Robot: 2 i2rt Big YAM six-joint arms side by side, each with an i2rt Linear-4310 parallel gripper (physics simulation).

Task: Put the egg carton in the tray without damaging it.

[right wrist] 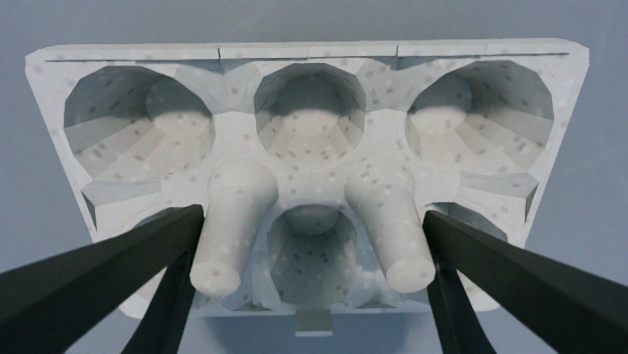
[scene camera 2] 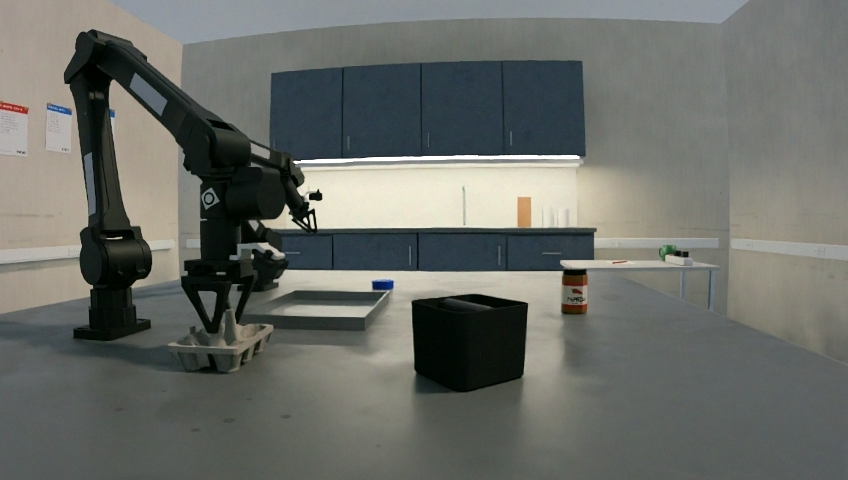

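Pixels of known places: left gripper, fingertip midpoint: [scene camera 2: 313, 232]; right gripper, fingertip midpoint: [right wrist: 313, 224] [scene camera 2: 223, 328]; left arm's base, link origin: [scene camera 2: 258, 288]; right arm's base, link origin: [scene camera 2: 113, 332].
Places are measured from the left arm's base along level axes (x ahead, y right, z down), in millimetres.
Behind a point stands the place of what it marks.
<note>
The grey egg carton [scene camera 2: 223, 350] @[z -32, x 334, y 776 mm] [right wrist: 310, 187] @[z -22, x 294, y 704 mm] rests upright on the table at the left in the scene view, with round cups and two tall posts. My right gripper [scene camera 2: 224, 324] @[z -43, x 294, y 705 mm] [right wrist: 313, 224] @[z -43, x 294, y 705 mm] points down over its middle. Its fingers stand partly open and press against the outer sides of the two posts. The shallow grey tray [scene camera 2: 315, 321] @[z -15, x 358, y 495 mm] lies on the table behind and to the right of the carton; its inside looks empty. My left gripper [scene camera 2: 308, 224] @[z -161, x 98, y -217 mm] is open, small and far back, raised above the table, and away from the carton.
A black open box [scene camera 2: 468, 344] @[z -57, x 641, y 789 mm] with a dark thing inside stands right of the carton, nearer the camera. A blue object [scene camera 2: 382, 284] @[z -15, x 368, y -40 mm] lies at the tray's back right corner. A jar [scene camera 2: 574, 292] @[z -46, x 845, y 310 mm] with a dark lid stands farther right. A side table [scene camera 2: 639, 265] stands behind.
</note>
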